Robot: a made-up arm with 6 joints. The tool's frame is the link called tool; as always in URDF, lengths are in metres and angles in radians. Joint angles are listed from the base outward.
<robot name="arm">
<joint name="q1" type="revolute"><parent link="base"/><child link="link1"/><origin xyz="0 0 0.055"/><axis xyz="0 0 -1"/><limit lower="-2.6" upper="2.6"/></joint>
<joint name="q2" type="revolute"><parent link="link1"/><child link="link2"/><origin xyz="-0.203 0.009 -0.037"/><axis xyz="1 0 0"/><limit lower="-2.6" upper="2.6"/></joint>
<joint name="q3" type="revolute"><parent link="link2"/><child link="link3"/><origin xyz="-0.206 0.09 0.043"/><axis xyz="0 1 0"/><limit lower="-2.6" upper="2.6"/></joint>
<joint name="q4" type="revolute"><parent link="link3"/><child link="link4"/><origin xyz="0.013 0.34 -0.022"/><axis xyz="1 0 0"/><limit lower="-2.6" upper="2.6"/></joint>
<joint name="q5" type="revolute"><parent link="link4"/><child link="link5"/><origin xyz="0.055 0.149 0.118"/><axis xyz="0 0 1"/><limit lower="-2.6" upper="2.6"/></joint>
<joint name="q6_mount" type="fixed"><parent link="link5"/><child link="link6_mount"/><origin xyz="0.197 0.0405 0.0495"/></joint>
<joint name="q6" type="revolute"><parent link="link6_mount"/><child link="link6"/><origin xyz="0.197 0.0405 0.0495"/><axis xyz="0 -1 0"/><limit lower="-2.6" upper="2.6"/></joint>
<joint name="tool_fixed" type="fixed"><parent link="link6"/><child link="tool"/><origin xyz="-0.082 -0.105 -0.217"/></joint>
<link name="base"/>
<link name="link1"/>
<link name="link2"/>
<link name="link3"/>
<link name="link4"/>
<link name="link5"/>
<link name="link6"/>
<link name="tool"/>
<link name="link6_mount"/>
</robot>
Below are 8 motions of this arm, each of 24 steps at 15 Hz.
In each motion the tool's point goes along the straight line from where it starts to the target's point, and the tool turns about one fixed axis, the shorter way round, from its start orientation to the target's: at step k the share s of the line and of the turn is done. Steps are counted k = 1, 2, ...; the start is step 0. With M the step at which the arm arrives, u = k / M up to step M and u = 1 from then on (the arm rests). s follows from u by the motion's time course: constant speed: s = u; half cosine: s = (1 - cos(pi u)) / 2; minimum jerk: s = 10 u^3 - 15 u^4 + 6 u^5.
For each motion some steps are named. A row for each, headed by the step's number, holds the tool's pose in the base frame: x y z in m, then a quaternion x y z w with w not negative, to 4 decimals.
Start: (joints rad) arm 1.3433 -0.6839 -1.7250 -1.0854 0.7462 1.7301
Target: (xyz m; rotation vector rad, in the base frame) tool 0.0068 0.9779 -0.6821 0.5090 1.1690 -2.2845
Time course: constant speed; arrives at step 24
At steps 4, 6, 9, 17, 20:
4: 0.8540 0.4164 -0.1248 -0.7197 -0.2800 0.6066 0.1886
6: 0.7693 0.4726 -0.1805 -0.6812 -0.3046 0.6498 0.1444
9: 0.6422 0.5568 -0.2641 -0.6160 -0.3381 0.7074 0.0766
17: 0.3033 0.7814 -0.4870 0.4047 0.4045 -0.8131 0.1068
20: 0.1762 0.8656 -0.5706 0.3145 0.4198 -0.8334 0.1739

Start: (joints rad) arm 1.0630 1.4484 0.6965 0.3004 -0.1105 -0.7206
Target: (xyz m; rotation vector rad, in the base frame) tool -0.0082 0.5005 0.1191 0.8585 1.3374 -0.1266
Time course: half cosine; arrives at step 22
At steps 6, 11, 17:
6: 0.0157 0.2310 0.4407 0.7365 0.2313 0.0777 0.6309
11: 0.0062 0.3377 0.3135 0.6179 0.3916 0.0250 0.6813
17: -0.0047 0.4607 0.1666 0.4468 0.5542 -0.0370 0.7013

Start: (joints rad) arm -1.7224 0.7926 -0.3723 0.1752 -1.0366 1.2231
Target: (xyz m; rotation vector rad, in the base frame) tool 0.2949 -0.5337 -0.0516 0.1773 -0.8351 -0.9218
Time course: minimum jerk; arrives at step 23
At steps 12, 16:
12: 0.1871 -0.3251 0.0511 0.2165 -0.2896 -0.2216 0.9056
16: 0.2553 -0.4570 -0.0138 0.1334 -0.3568 -0.3573 0.8528

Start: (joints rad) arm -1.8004 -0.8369 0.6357 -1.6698 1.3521 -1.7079
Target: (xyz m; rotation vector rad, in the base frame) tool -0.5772 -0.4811 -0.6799 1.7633 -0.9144 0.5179
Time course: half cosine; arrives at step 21
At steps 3, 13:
3: -0.1350 -0.5653 -0.7460 0.8462 0.0230 0.5064 0.1645
13: -0.4296 -0.5092 -0.7020 0.8082 -0.2554 0.3288 0.4166

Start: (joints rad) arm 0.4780 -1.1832 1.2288 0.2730 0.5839 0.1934
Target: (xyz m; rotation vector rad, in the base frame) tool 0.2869 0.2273 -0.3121 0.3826 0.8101 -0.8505
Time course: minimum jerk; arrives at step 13
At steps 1, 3, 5, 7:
1: -0.1949 0.1230 -0.7820 -0.1234 0.4773 -0.3341 0.8033
3: -0.1561 0.1314 -0.7442 -0.0991 0.4712 -0.3407 0.8075
5: -0.0560 0.1531 -0.6465 -0.0360 0.4540 -0.3567 0.8157
7: 0.0798 0.1825 -0.5141 0.0497 0.4273 -0.3758 0.8208

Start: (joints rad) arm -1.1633 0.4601 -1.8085 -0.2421 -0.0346 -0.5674
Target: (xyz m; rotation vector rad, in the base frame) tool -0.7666 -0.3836 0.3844 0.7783 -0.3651 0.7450
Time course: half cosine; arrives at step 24
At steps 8, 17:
8: -0.6004 -0.3268 0.5018 0.4128 -0.3170 0.2609 0.8130
17: -0.7232 -0.3688 0.4150 0.3813 -0.2112 0.3298 0.8374

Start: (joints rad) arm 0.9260 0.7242 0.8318 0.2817 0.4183 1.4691
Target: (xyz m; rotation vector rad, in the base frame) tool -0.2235 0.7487 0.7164 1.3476 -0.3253 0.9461
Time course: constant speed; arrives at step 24
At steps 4, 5, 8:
4: 0.5519 0.4071 0.3687 0.4391 -0.4800 -0.3418 0.6782
5: 0.5131 0.4242 0.3861 0.4567 -0.4702 -0.3051 0.6908
8: 0.3968 0.4754 0.4382 0.5041 -0.4355 -0.1917 0.7207

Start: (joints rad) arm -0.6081 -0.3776 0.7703 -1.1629 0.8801 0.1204
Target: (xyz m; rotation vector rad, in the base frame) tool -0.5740 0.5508 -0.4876 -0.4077 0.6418 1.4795
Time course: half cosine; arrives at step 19
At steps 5, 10, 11, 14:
5: -0.5941 0.1311 -0.5900 -0.5036 0.3931 0.6115 0.4669
10: -0.5850 0.3212 -0.5436 -0.3646 0.3512 0.6453 0.5721
11: -0.5830 0.3620 -0.5337 -0.3331 0.3406 0.6497 0.5923
14: -0.5779 0.4700 -0.5073 -0.2472 0.3101 0.6567 0.6414

